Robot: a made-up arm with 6 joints.
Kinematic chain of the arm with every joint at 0, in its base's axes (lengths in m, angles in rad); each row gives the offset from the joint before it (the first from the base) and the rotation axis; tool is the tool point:
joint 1: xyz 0 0 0.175 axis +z
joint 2: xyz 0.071 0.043 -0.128 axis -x
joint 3: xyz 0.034 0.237 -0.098 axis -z
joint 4: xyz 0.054 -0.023 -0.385 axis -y
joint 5: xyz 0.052 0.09 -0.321 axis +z
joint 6: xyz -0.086 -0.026 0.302 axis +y
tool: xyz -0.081 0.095 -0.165
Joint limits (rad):
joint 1: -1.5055..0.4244
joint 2: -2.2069..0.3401
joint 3: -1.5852..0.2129
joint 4: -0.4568..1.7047
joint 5: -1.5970..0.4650
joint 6: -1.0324..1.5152
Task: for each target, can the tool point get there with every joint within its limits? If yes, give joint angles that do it. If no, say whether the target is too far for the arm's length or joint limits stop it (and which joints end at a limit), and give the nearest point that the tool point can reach.
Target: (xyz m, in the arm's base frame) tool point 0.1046 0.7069 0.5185
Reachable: yes | joints 0.0392 -1.4868 -0.6254 0.8925 -0.7041 -0.0919
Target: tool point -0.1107 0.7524 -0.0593
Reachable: yes | joints 0.0532 -0.9724 -0.7840 0.0920 -0.2133 0.2820
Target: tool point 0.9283 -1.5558 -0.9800
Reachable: no: too far | nearest point 0.4980 -0.3726 -0.5174 | short by 1.341 m
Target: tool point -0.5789 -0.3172 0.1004
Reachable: no: joint limits stop it (at a limit: joint 1, joint 2, joint 3, joint 4, joint 5) | nearest point -0.2813 0.0728 0.4622 | short by 0.610 m
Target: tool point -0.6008 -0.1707 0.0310
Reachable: no: joint limits stop it (at a limit: joint 1, joint 3, joint 4, joint 5) | nearest point -0.3842 0.3188 -0.0859 | short by 0.548 m
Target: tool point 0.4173 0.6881 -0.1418
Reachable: yes | joints -0.1220 -0.6222 -0.0489 1.5389 -0.4596 0.0009
